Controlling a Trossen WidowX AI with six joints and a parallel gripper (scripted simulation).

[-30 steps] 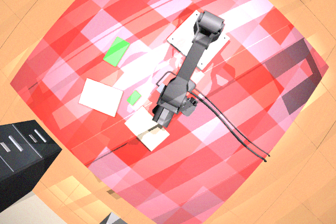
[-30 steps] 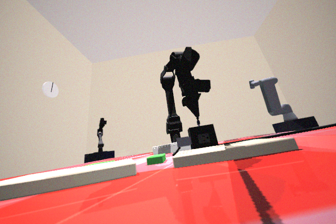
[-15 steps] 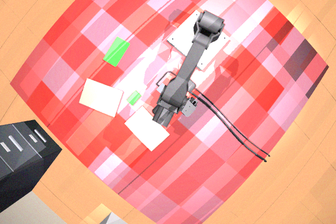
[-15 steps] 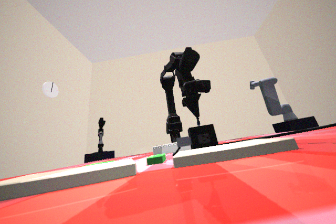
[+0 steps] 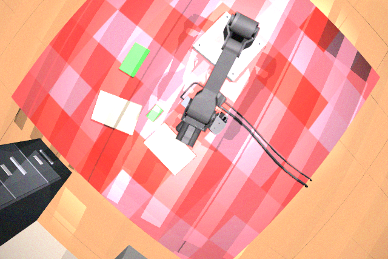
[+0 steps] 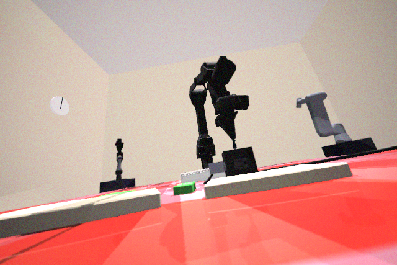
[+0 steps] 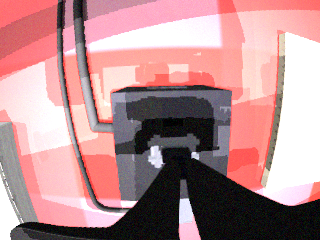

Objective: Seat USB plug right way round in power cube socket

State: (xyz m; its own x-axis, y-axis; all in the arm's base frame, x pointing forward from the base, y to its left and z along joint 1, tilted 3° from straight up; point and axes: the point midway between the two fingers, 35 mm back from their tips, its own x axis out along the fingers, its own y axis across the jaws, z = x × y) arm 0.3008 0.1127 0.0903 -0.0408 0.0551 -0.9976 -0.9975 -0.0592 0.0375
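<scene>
The USB plug is 20 mm below my gripper tip. The rest, counted from my gripper tip: green block (120 mm ahead, 130 mm to the right, 100 mm below); then green card (40 mm ahead, 350 mm to the right, 100 mm below).
</scene>
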